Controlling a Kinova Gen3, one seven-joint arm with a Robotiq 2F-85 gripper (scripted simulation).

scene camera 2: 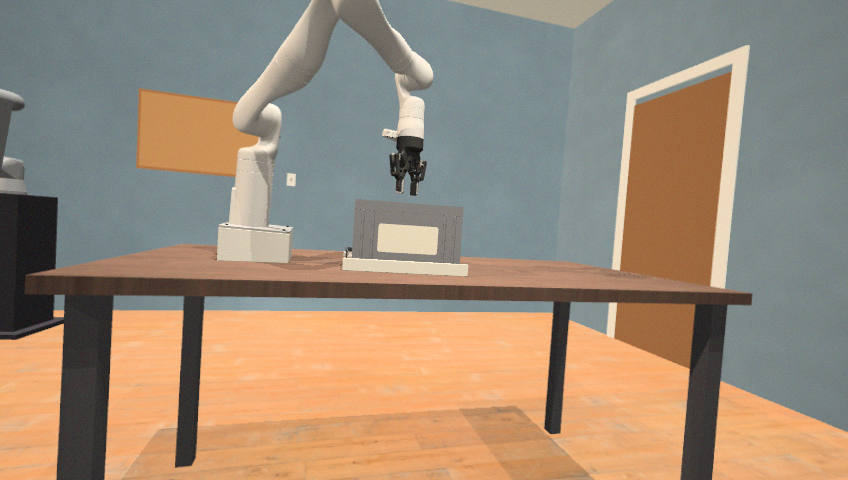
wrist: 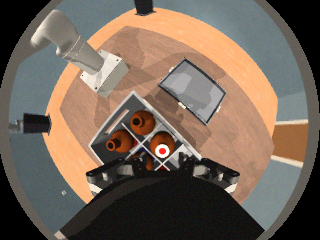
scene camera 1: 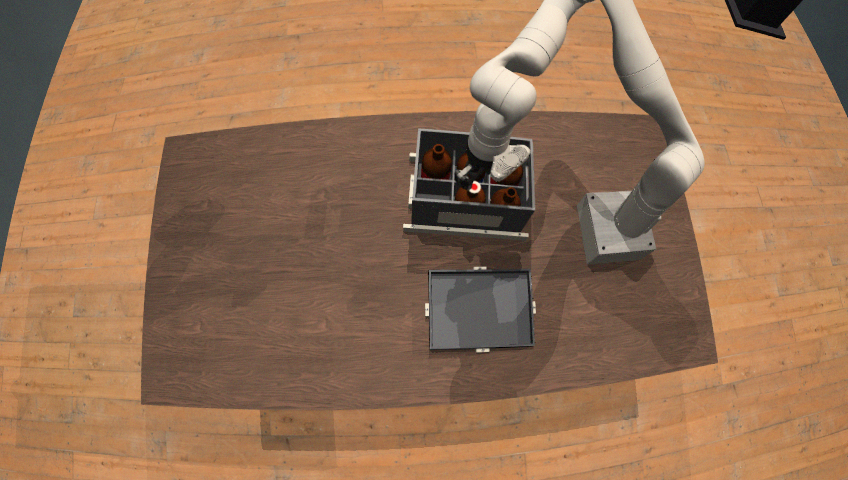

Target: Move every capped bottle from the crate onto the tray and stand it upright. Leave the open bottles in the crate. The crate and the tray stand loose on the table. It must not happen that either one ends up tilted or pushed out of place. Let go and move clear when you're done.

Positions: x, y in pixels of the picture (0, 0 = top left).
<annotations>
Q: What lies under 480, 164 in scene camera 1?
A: The gripper.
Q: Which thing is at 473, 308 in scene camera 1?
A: A grey tray.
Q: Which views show the gripper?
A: Scene camera 2, the wrist view and scene camera 1: all of them.
</annotations>
